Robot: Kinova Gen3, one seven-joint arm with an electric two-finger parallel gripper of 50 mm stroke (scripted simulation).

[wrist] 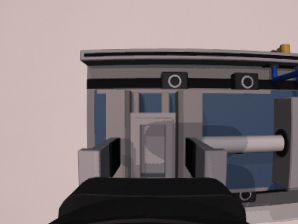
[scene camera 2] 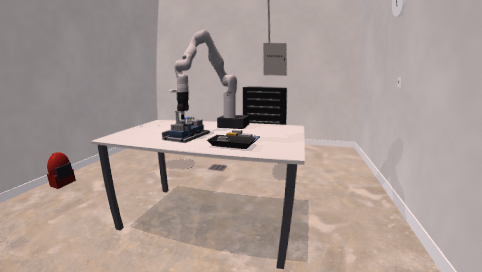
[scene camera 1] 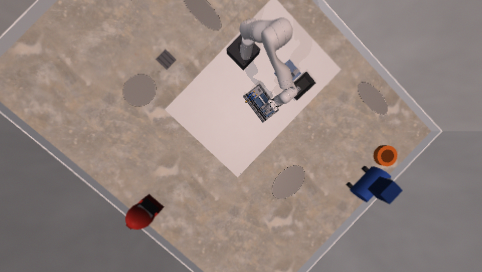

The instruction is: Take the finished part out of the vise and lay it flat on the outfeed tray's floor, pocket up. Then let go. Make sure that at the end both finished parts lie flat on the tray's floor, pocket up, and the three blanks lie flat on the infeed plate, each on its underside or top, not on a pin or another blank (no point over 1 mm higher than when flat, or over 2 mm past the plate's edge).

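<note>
The gripper (wrist: pixel 152 151) is visible, and so is a finished part (wrist: pixel 152 147).
</note>
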